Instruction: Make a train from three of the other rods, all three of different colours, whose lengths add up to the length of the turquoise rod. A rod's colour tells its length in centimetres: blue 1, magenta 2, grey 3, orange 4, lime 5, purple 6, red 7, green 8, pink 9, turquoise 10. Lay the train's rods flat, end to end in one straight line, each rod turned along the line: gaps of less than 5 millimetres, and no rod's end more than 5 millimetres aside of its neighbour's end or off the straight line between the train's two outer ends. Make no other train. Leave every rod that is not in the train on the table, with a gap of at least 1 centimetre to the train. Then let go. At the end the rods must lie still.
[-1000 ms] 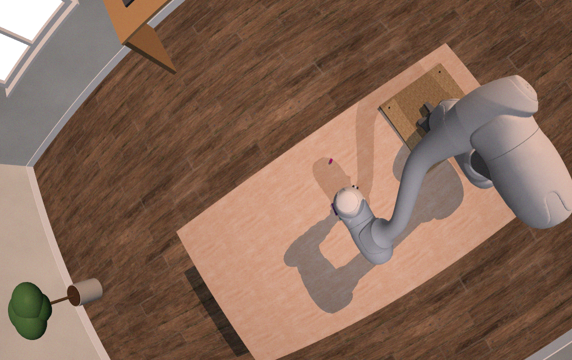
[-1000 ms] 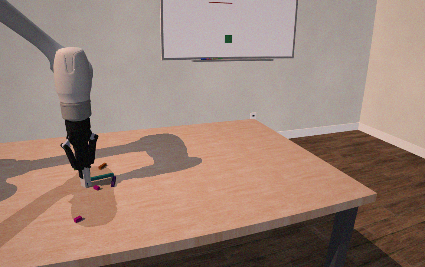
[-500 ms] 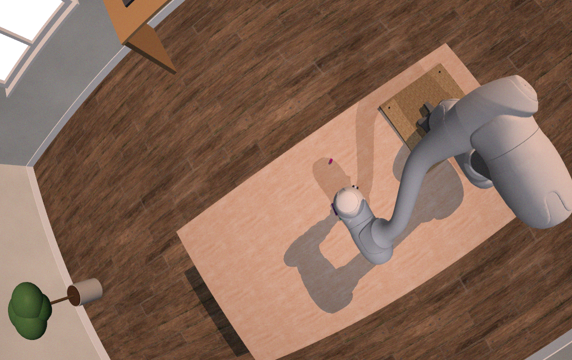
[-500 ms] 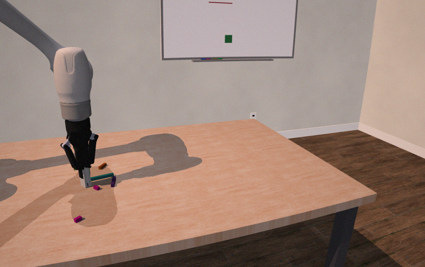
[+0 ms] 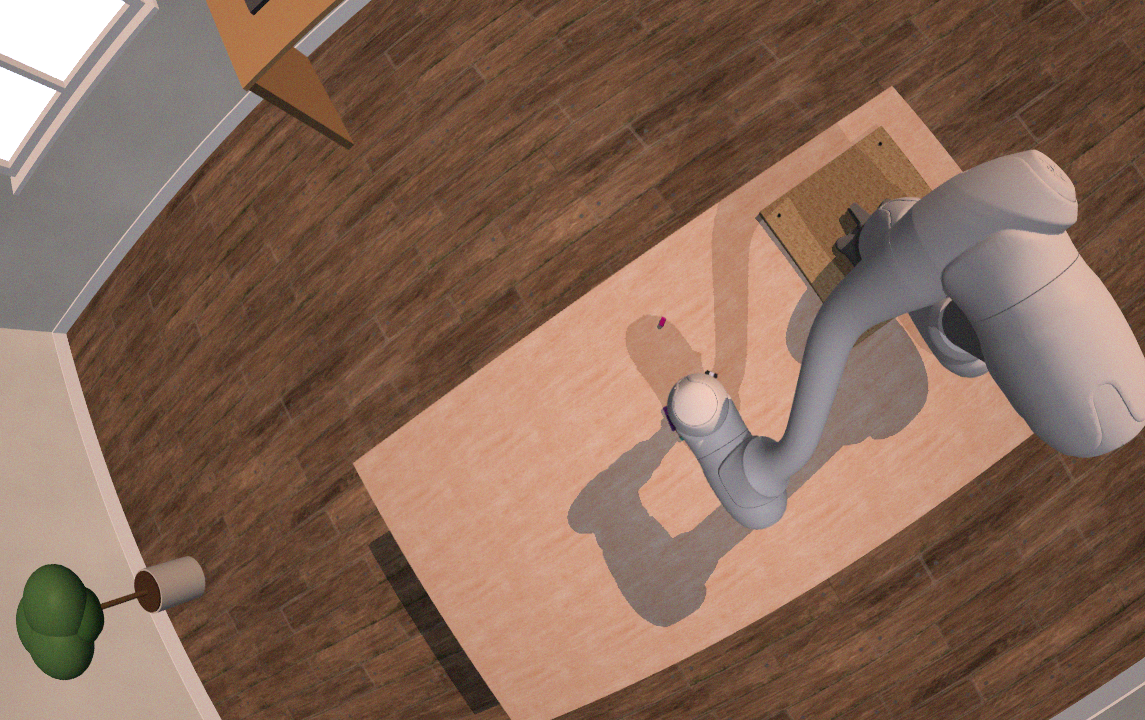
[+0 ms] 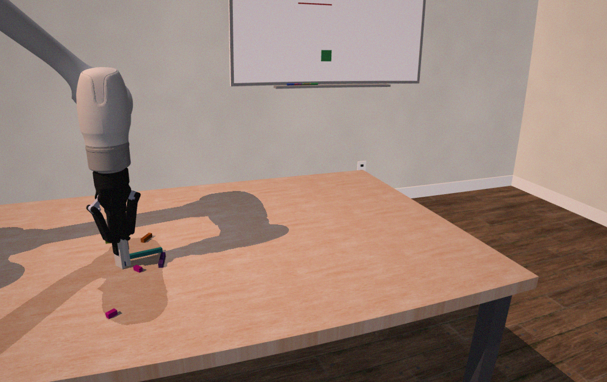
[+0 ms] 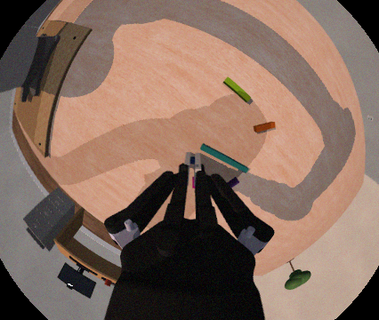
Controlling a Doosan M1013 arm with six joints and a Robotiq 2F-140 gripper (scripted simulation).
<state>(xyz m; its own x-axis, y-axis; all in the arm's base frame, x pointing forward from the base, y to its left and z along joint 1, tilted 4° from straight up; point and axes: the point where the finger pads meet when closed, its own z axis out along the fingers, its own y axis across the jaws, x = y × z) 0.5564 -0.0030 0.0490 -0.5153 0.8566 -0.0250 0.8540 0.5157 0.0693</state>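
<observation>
Now: hand 50 mm short of the turquoise rod, 40 mm to the right of it and 30 mm above it. From my hand the other things lie so: purple rod (90 mm ahead, 10 mm to the right, 30 mm below); blue rod (30 mm below); lime rod (10 mm behind, 140 mm to the left, 30 mm below).
</observation>
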